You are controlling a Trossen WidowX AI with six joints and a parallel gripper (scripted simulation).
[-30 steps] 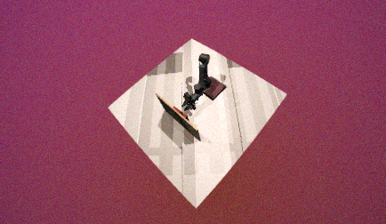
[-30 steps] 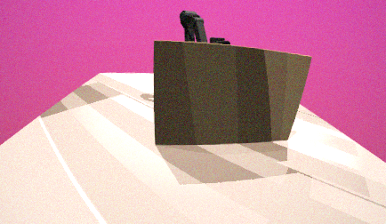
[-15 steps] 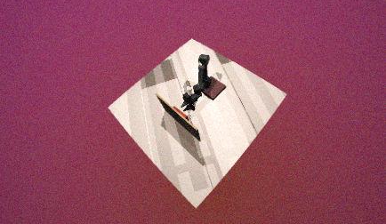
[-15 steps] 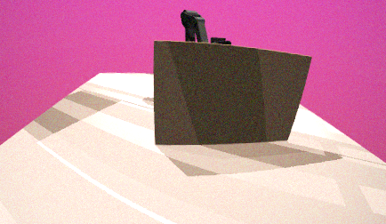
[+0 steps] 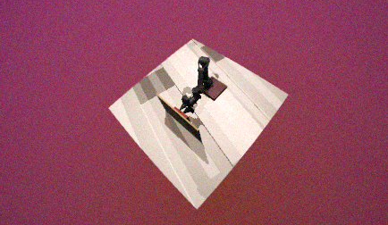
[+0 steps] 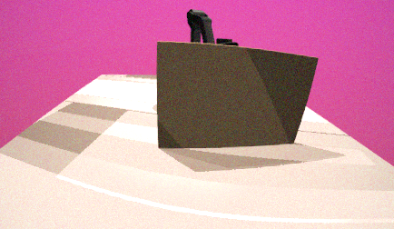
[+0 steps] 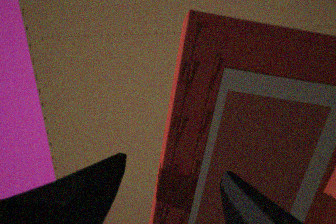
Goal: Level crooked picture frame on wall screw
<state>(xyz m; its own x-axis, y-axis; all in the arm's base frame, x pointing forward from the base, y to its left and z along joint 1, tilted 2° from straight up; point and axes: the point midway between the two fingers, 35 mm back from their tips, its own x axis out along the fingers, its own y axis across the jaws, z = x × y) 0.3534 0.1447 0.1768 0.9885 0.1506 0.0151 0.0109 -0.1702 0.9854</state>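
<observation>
Right now the picture frame is 5 cm below my gripper tip, 2 cm to the left of it and 2 cm ahead of it. From my gripper tip the other things lie so: wall panel 6 cm below, 3 cm ahead, 1 cm to the left.
</observation>
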